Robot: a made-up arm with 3 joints. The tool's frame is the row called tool. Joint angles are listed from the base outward.
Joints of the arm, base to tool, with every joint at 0 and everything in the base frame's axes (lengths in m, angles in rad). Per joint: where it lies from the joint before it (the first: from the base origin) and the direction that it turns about. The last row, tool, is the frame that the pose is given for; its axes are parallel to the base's.
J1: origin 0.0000 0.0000 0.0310 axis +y
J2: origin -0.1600 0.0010 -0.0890 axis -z
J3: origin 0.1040 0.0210 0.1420 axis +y
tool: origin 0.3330 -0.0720 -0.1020
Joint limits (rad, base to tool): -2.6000..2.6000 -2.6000..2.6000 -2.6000..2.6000
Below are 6 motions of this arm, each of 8 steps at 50 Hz.
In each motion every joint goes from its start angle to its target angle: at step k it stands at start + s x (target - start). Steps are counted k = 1, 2, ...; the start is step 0. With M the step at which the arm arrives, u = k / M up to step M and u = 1 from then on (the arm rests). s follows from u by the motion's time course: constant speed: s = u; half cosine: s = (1 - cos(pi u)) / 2; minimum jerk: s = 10 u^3 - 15 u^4 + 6 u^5.
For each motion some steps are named. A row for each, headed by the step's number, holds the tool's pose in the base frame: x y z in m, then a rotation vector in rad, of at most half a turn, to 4 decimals.
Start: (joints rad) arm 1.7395 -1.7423 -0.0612
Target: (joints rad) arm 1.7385 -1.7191 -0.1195
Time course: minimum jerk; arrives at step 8
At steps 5, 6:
5: 0.0159 0.4493 0.2091 1.4991 1.1759 1.1389
6: 0.0190 0.4500 0.2069 1.4998 1.1712 1.1278

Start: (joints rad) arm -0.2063 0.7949 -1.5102
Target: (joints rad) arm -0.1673 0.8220 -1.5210
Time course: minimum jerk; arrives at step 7
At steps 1, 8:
1: -0.1149 -0.1960 0.3945 -0.5446 -1.6148 -0.7126
8: -0.1086 -0.1967 0.3986 -0.5780 -1.5825 -0.7193

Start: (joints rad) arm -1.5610 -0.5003 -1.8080
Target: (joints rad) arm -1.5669 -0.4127 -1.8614
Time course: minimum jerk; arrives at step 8
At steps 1, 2, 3, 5, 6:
1: -0.4009 0.0158 0.0087 -0.0896 2.8288 -0.7198
2: -0.4010 0.0140 0.0072 -0.0896 2.8264 -0.7077
3: -0.4011 0.0106 0.0041 -0.0895 2.8217 -0.6841
5: -0.4014 0.0019 -0.0042 -0.0882 2.8081 -0.6228
6: -0.4014 -0.0012 -0.0076 -0.0874 2.8025 -0.5995

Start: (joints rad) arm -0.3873 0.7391 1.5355
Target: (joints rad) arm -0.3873 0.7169 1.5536
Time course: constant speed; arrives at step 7
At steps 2, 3, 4, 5, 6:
2: -0.0646 -0.0450 -0.3009 0.6353 1.0990 -0.4410
3: -0.0651 -0.0445 -0.3009 0.6333 1.1019 -0.4384
4: -0.0657 -0.0440 -0.3008 0.6313 1.1048 -0.4358
5: -0.0662 -0.0435 -0.3008 0.6292 1.1077 -0.4332
6: -0.0668 -0.0430 -0.3008 0.6272 1.1107 -0.4306

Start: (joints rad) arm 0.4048 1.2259 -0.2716
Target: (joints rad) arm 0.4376 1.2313 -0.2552
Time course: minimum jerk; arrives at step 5
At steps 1, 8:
1: -0.0335 -0.4418 0.0930 -0.4077 0.1185 -1.1574
8: -0.0359 -0.4422 0.0902 -0.4186 0.1587 -1.1596

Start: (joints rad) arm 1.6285 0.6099 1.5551
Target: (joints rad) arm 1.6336 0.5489 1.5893
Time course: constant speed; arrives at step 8
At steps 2, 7, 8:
2: -0.2693 -0.0437 0.2322 0.0300 -2.9563 0.9056
7: -0.2662 -0.0409 0.2372 0.0202 -2.9500 0.8431
8: -0.2656 -0.0403 0.2382 0.0184 -2.9485 0.8306

